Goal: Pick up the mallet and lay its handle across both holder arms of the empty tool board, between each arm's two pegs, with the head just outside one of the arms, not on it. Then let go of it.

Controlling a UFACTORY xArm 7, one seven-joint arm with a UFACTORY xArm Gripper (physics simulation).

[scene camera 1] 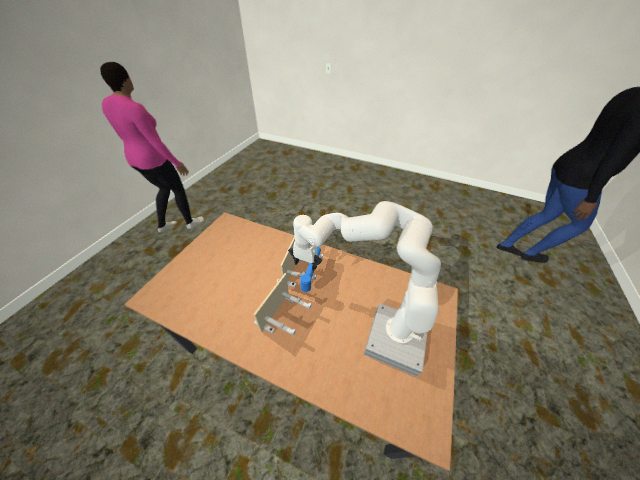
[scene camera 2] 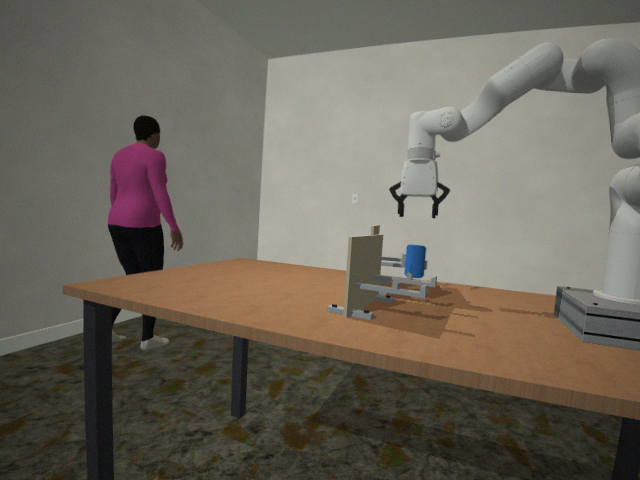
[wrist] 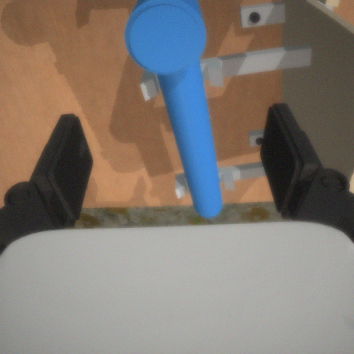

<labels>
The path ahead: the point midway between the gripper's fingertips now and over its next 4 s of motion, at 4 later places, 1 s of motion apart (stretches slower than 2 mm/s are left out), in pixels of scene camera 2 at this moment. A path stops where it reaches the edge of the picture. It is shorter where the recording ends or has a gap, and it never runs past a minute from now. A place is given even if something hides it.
My gripper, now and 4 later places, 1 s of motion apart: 417, 217; 416, 233; 415, 237; 414, 249; 415, 254
</labels>
